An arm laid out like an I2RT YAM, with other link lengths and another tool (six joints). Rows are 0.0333 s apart.
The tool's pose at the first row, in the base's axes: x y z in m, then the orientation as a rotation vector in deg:
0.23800, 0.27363, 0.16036, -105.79, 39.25, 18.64
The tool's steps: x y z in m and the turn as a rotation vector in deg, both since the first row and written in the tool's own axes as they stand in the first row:
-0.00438, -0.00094, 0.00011, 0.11, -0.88, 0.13
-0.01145, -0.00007, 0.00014, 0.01, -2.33, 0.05
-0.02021, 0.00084, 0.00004, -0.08, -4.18, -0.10
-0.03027, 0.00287, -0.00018, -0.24, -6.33, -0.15
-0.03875, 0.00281, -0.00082, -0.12, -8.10, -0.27
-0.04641, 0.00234, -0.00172, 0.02, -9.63, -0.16
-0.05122, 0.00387, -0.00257, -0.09, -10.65, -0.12
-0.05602, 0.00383, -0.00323, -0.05, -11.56, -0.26
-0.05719, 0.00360, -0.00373, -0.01, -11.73, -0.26
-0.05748, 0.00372, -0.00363, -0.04, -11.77, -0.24
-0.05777, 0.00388, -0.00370, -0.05, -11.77, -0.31
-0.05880, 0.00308, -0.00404, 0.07, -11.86, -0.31
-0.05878, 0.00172, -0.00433, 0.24, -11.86, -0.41
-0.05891, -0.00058, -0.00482, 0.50, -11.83, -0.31
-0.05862, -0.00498, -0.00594, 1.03, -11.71, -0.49
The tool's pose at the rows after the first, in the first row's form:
0.23509, 0.27528, 0.16334, -105.40, 38.77, 19.47
0.22894, 0.27721, 0.16638, -105.11, 37.70, 20.76
0.22141, 0.27952, 0.17033, -104.69, 36.28, 22.36
0.21217, 0.28184, 0.17415, -104.20, 34.74, 24.30
0.20539, 0.28381, 0.17889, -103.56, 33.41, 25.73
0.19948, 0.28539, 0.18361, -102.91, 32.47, 27.08
0.19466, 0.28567, 0.18529, -102.66, 31.79, 28.05
0.19079, 0.28651, 0.18809, -102.36, 31.03, 28.73
0.18995, 0.28646, 0.18907, -102.26, 30.91, 28.86
0.18966, 0.28661, 0.18909, -102.27, 30.90, 28.92
0.18932, 0.28659, 0.18915, -102.30, 30.84, 28.88
0.18895, 0.28679, 0.19043, -102.16, 30.78, 28.91
0.18975, 0.28685, 0.19156, -102.03, 30.70, 28.77
0.19097, 0.28700, 0.19357, -101.77, 30.84, 28.70
0.19371, 0.28697, 0.19720, -101.37, 30.79, 28.26

